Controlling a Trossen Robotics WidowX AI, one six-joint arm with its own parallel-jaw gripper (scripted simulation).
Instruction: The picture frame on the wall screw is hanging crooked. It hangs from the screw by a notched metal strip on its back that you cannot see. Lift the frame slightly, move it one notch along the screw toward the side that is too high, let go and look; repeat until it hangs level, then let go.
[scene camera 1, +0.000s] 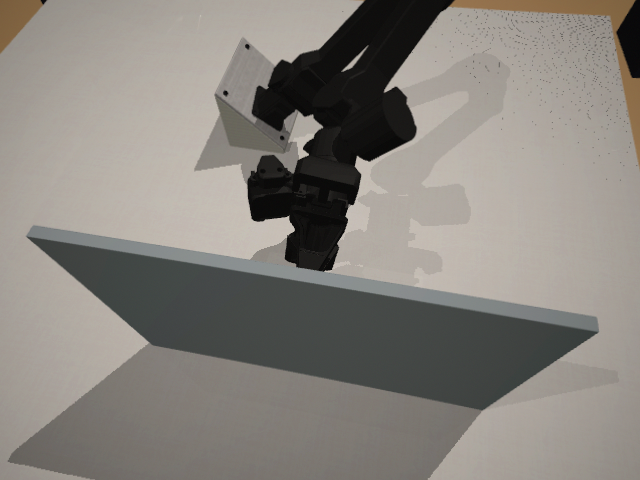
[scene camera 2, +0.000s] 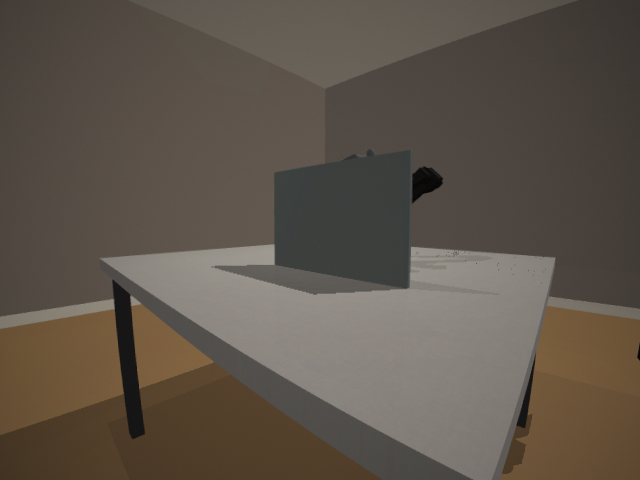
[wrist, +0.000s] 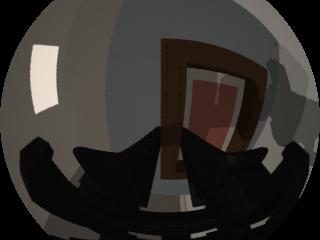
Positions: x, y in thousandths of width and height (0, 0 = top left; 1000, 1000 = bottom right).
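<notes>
Gripper (wrist: 533, 544). Dark brown picture frame (wrist: 683, 394). Wall panel (scene camera 1: 718, 728), (scene camera 2: 552, 457), (wrist: 417, 348). Scene camera 1 misses the dark brown picture frame, hidden by the wall panel. Scene camera 2 misses the dark brown picture frame, hidden by the wall panel.
</notes>
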